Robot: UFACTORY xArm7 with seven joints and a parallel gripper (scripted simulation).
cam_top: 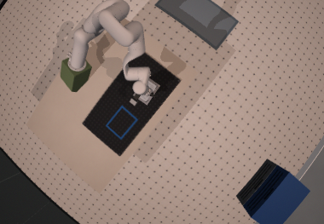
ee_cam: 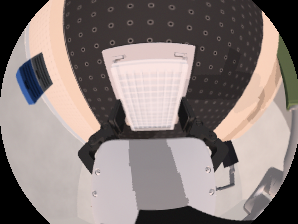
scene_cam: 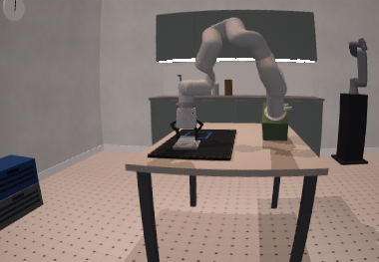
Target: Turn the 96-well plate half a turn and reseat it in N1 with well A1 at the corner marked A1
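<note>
My gripper is now 10 mm above the white 96-well plate. Round my hand: grey plate nest N1: 40 mm below.
</note>
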